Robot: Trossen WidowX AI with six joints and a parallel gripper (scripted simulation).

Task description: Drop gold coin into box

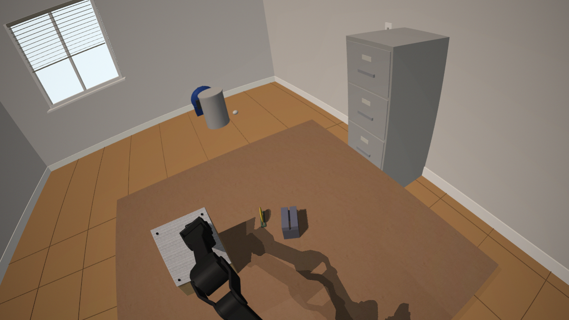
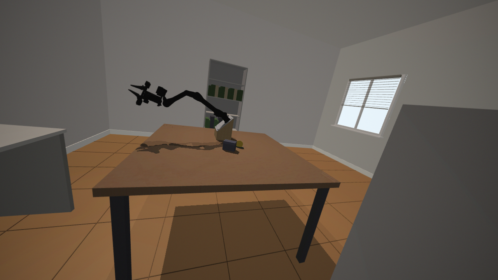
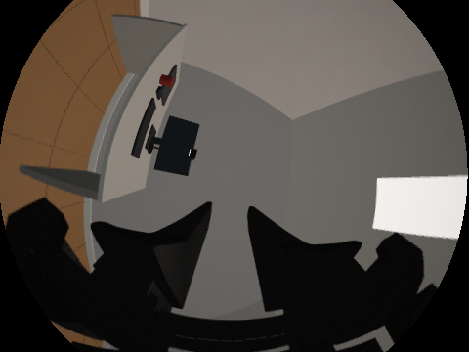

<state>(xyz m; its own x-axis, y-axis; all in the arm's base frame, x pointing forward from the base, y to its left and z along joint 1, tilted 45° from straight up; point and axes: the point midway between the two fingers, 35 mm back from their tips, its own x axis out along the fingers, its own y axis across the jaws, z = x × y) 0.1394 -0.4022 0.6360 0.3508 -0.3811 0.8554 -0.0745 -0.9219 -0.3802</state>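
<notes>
Right now my gripper tip is 10 cm short of the gold coin, 84 cm to the right of it and 34 cm above it.
</notes>
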